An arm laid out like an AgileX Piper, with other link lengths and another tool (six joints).
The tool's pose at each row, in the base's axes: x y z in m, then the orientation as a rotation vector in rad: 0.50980 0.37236 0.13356 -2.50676 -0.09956 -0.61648; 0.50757 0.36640 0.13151 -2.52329 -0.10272 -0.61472; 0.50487 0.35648 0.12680 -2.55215 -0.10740 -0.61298; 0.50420 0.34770 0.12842 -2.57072 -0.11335 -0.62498; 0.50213 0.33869 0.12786 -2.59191 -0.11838 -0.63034; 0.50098 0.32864 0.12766 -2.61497 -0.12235 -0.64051; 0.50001 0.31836 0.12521 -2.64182 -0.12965 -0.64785; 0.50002 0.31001 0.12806 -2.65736 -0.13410 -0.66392; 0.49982 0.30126 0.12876 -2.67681 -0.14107 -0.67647; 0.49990 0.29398 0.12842 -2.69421 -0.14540 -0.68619; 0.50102 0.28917 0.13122 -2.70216 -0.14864 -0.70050; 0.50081 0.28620 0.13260 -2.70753 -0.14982 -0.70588; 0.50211 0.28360 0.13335 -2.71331 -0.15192 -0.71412
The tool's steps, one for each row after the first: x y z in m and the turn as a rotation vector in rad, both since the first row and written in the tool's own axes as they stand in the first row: -0.00257 0.00562 -0.00255 -0.01495 -0.00516 -0.00436; -0.00652 0.01582 -0.00542 -0.04148 -0.01300 -0.01172; -0.00589 0.02231 -0.01156 -0.06090 -0.00971 -0.02172; -0.00747 0.02980 -0.01677 -0.08157 -0.01126 -0.02981; -0.00801 0.03817 -0.02243 -0.10520 -0.00974 -0.03862; -0.00938 0.04789 -0.02646 -0.13142 -0.01152 -0.04955; -0.00762 0.05354 -0.03301 -0.14911 -0.00478 -0.05887; -0.00698 0.06055 -0.03825 -0.16950 -0.00169 -0.06960; -0.00665 0.06689 -0.04183 -0.18767 0.00043 -0.07750; -0.00412 0.06978 -0.04601 -0.19802 0.00756 -0.08433; -0.00351 0.07156 -0.04870 -0.20419 0.00977 -0.08722; -0.00187 0.07364 -0.05011 -0.21129 0.01356 -0.09147
